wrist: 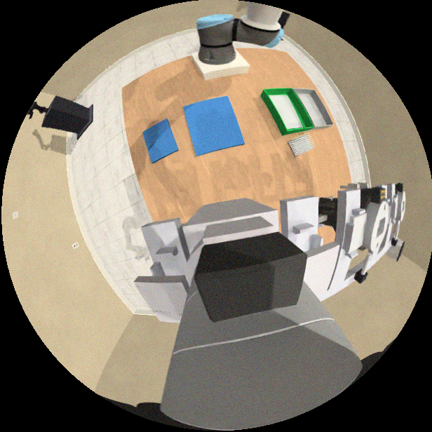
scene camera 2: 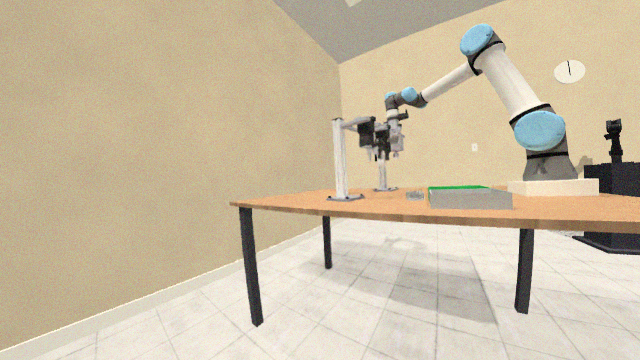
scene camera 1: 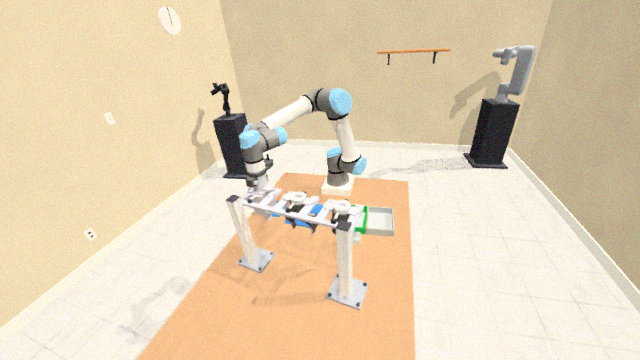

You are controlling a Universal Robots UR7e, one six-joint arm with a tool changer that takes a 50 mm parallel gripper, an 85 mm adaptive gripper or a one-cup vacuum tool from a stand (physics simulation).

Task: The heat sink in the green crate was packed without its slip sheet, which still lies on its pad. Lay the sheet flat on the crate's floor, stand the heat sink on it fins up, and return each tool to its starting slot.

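Places are measured from the arm's base along level axes (x right, y ahead, z up), in millimetres.
Where they show: arm's base, link origin: [scene camera 2: 548, 180] [scene camera 1: 337, 180].
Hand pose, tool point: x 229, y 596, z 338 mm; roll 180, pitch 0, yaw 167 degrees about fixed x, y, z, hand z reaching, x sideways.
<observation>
Things, the pixels of their top centre, and the offset from my tool point. "pt": a spot on its surface instead.
- vacuum tool, surface spot: [scene camera 2: 395, 155] pt dx -16, dy +0, dz -171 mm
- green crate, top centre: [scene camera 2: 459, 188] [scene camera 1: 367, 216] dx -437, dy -248, dz -345 mm
- heat sink, top centre: [scene camera 2: 414, 191] [scene camera 1: 350, 235] dx -361, dy -105, dz -358 mm
- grey tray, surface spot: [scene camera 2: 470, 200] pt dx -577, dy -248, dz -364 mm
My vacuum tool [scene camera 2: 395, 155] is on the wrist, low in the end slot of the tool stand [scene camera 1: 345, 260] [scene camera 2: 340, 160]. Its cup hangs free with nothing on it in scene camera 2; the tool body hides the cup in the wrist view. The green crate [scene camera 1: 364, 220] [scene camera 2: 457, 187] [wrist: 270, 111] holds a flat white surface that looks like the slip sheet [wrist: 289, 112] on its floor. The heat sink [scene camera 2: 415, 195] [wrist: 301, 145] lies outside the crate on the table, its fins showing as stripes. The stand partly hides the crate in scene camera 1.
A grey tray [scene camera 2: 470, 200] [wrist: 325, 107] adjoins the green crate. A large blue pad [wrist: 214, 125] and a smaller blue pad [wrist: 160, 141] lie on the table, with no sheet seen on them. Two other tools hang in the stand beside mine, close on one side.
</observation>
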